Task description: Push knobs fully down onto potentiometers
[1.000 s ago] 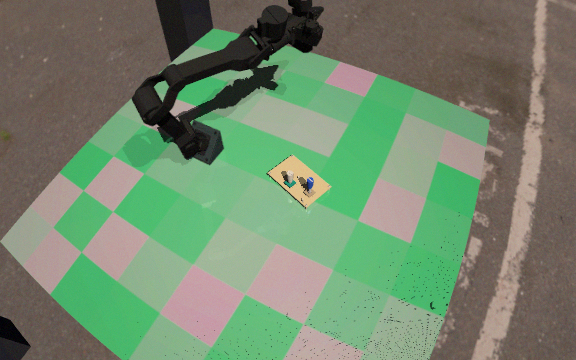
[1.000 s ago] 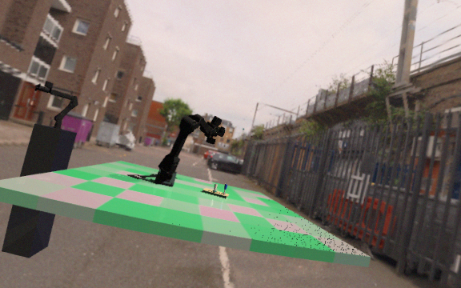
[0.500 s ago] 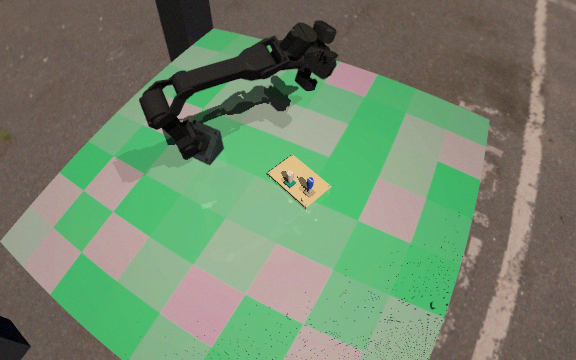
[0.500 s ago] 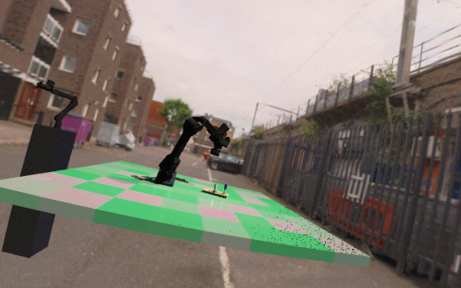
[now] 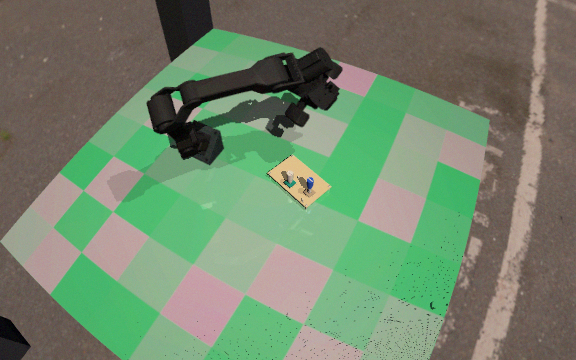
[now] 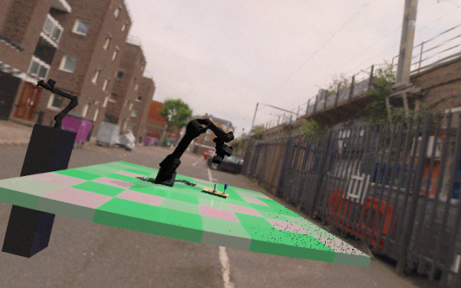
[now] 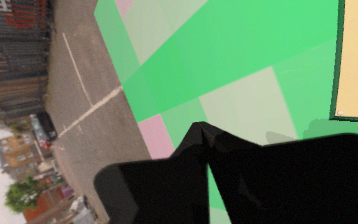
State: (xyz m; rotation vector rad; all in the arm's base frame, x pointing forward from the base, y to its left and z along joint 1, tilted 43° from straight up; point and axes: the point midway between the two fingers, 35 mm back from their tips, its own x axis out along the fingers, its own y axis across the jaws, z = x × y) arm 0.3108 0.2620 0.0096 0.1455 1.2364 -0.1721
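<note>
The white knob is 20 mm behind my gripper tip, 180 mm to the right of it and 150 mm below it. The rest, counted from my gripper tip: blue knob 40 mm ahead, 180 mm to the right, 130 mm below.
</note>
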